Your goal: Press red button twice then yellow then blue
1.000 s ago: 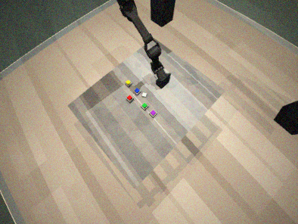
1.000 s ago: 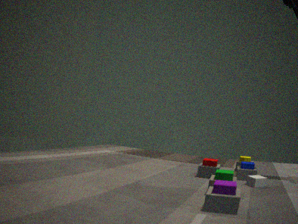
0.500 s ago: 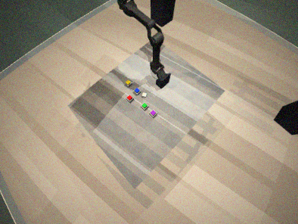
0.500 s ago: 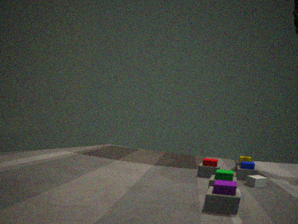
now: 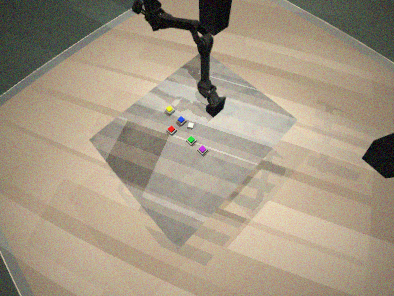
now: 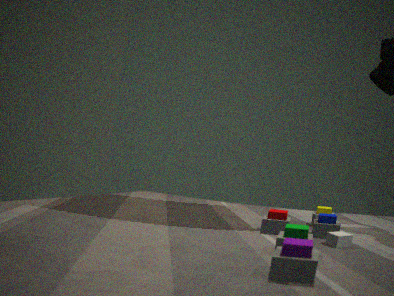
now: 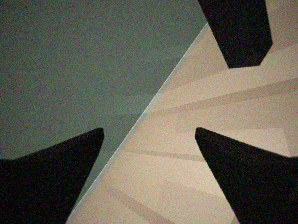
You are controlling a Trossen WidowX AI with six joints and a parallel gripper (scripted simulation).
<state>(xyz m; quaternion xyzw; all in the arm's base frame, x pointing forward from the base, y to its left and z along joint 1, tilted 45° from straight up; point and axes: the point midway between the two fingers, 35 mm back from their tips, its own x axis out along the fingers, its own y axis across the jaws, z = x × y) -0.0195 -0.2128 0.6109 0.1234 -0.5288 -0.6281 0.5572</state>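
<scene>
Right now my gripper tip is 340 mm short of the red button, 530 mm to the right of it and 340 mm above it. Also, from my gripper tip: small white block: 220 mm ahead, 590 mm to the left, 360 mm below; yellow button: 250 mm ahead, 410 mm to the left, 340 mm below; blue button: 250 mm ahead, 530 mm to the left, 340 mm below.
</scene>
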